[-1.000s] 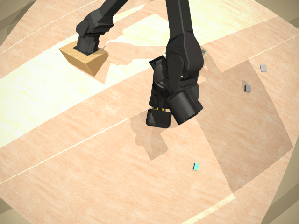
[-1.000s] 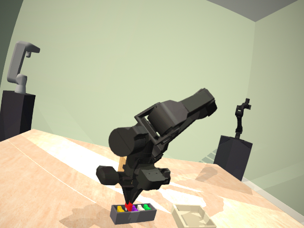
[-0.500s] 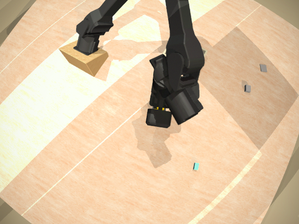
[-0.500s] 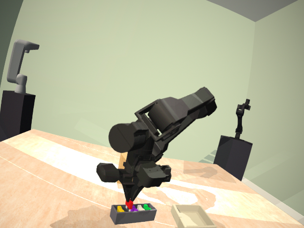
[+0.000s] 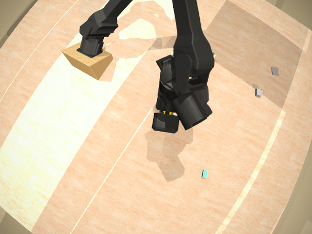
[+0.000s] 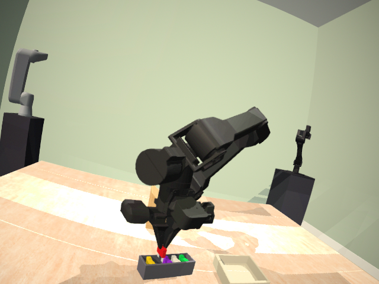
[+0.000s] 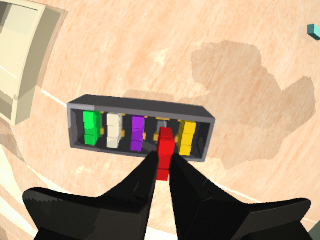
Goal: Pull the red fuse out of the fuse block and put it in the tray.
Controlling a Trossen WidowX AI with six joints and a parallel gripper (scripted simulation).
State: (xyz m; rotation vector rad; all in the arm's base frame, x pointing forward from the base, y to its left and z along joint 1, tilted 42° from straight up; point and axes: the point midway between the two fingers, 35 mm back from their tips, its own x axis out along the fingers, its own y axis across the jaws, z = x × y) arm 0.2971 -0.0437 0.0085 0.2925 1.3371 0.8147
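The purple fuse is 5 cm below my gripper tip, 2 cm to the left of it and 1 cm behind it. From my gripper tip the other things lie so: white fuse: 5 cm below, 4 cm to the left, 1 cm behind; then red fuse: 1 cm below; then yellow fuse: 5 cm below, 2 cm to the right, 1 cm ahead.
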